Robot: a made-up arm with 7 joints.
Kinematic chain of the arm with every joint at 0, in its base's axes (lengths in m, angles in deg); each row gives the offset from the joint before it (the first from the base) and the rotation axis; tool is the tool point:
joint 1: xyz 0 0 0 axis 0 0.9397 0.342
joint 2: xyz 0 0 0 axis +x
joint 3: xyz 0 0 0 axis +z
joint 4: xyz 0.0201 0 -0.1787 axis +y
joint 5: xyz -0.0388 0 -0.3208 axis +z
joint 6: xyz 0 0 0 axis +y
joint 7: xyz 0 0 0 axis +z
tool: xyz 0 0 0
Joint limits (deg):
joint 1: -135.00..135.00
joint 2: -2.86..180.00
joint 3: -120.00..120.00
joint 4: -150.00..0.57
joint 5: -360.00..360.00
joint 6: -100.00..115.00
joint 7: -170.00..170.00
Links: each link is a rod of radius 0.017 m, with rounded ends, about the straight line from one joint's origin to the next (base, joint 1, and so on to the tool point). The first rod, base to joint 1, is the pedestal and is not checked.
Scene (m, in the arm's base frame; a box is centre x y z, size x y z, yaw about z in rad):
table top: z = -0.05
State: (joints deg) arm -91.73 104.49 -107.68 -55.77 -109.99 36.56 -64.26
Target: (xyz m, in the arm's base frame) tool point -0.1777 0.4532 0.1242
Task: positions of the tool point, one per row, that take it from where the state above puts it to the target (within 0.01 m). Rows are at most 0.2 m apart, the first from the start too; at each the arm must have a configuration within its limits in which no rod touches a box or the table.
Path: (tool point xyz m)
1: 0.1533 0.4520 0.0967
2: -0.0106 0.4826 0.1195
3: -0.1777 0.4532 0.1242

